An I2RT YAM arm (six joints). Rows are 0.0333 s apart.
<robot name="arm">
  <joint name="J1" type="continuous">
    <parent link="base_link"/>
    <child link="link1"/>
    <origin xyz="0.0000 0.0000 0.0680"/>
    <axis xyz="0 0 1"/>
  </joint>
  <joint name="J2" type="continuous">
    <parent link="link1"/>
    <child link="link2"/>
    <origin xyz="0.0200 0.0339 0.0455"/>
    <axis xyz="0 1 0"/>
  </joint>
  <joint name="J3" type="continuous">
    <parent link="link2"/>
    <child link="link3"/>
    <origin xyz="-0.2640 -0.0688 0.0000"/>
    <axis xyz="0 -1 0"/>
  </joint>
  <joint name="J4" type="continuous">
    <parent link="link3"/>
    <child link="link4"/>
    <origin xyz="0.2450 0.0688 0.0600"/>
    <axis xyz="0 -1 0"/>
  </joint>
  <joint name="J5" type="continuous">
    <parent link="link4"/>
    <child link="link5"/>
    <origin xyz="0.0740 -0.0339 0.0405"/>
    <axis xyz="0 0 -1"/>
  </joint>
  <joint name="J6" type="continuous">
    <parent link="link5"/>
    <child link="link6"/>
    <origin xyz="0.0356 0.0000 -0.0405"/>
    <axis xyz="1 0 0"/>
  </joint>
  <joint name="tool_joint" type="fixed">
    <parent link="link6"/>
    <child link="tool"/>
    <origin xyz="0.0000 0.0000 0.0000" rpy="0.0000 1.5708 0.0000"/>
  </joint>
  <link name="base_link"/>
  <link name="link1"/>
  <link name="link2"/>
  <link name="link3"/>
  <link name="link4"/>
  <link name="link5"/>
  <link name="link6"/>
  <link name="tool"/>
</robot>
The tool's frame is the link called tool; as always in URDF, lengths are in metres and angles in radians. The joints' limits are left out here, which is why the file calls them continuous.
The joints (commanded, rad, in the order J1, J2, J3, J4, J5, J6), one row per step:
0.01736 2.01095 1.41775 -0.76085 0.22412 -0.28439
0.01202 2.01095 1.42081 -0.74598 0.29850 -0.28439
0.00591 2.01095 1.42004 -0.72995 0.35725 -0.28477
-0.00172 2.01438 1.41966 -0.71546 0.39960 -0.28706
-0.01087 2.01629 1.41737 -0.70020 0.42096 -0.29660
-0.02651 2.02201 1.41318 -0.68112 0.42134 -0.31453
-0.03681 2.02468 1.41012 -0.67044 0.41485 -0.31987
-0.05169 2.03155 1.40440 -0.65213 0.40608 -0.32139
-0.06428 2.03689 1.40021 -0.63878 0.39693 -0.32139
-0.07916 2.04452 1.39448 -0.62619 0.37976 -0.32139
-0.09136 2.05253 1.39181 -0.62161 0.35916 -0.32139
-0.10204 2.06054 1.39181 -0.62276 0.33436 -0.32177
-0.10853 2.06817 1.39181 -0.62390 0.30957 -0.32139
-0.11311 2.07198 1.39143 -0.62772 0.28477 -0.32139
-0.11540 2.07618 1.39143 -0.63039 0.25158 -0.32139
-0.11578 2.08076 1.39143 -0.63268 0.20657 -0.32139
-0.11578 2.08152 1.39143 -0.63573 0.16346 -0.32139
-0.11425 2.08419 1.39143 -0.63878 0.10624 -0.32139
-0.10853 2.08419 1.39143 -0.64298 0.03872 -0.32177
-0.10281 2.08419 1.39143 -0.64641 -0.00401 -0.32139
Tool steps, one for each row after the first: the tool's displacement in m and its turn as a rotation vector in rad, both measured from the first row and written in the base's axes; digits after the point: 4 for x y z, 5 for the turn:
0.0020 -0.0046 0.0018 -0.07222 -0.01898 -0.02198
0.0034 -0.0090 0.0027 -0.12922 -0.03454 -0.04186
0.0047 -0.0134 0.0022 -0.17079 -0.04428 -0.05805
0.0057 -0.0178 0.0016 -0.19368 -0.05151 -0.06448
0.0068 -0.0241 -0.0011 -0.19848 -0.05341 -0.06453
0.0071 -0.0280 -0.0027 -0.19372 -0.05580 -0.06873
0.0077 -0.0337 -0.0064 -0.18609 -0.05990 -0.08048
0.0081 -0.0385 -0.0092 -0.17771 -0.06294 -0.09104
0.0079 -0.0439 -0.0135 -0.16159 -0.06171 -0.10142
0.0077 -0.0481 -0.0174 -0.14185 -0.05578 -0.10792
0.0074 -0.0516 -0.0208 -0.11786 -0.04726 -0.11145
0.0072 -0.0534 -0.0240 -0.09349 -0.03980 -0.11175
0.0068 -0.0543 -0.0259 -0.06911 -0.03319 -0.11001
0.0066 -0.0541 -0.0279 -0.03656 -0.02844 -0.10420
0.0067 -0.0527 -0.0301 0.00754 -0.02454 -0.09391
0.0067 -0.0512 -0.0307 0.04965 -0.02357 -0.08388
0.0067 -0.0485 -0.0321 0.10565 -0.02154 -0.06927
0.0069 -0.0438 -0.0324 0.17154 -0.02119 -0.04789
0.0069 -0.0400 -0.0325 0.21349 -0.01987 -0.03306

